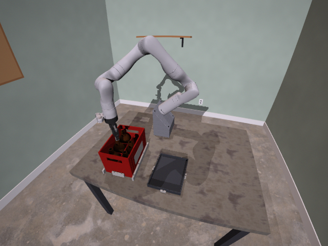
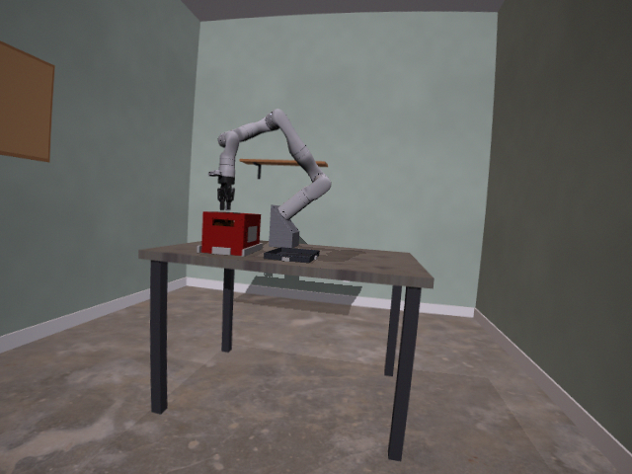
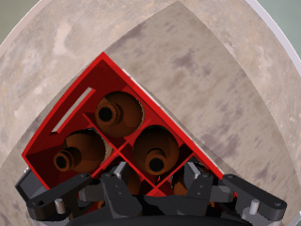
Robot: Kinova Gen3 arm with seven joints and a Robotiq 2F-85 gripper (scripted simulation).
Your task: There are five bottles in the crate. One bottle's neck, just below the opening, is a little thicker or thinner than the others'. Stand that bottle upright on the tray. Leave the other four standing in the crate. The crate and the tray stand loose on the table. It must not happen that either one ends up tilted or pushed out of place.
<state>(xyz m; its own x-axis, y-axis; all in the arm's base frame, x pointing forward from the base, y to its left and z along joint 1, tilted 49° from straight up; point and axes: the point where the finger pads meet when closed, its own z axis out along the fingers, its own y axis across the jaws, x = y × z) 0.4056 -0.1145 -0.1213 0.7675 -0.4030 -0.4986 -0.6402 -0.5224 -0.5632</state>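
My gripper is now 12 cm above the crate, 4 cm to the right of it and 1 cm past it. From my hand the other things lie so: dark tray (34 cm to the left, 19 cm below, 2 cm ahead).
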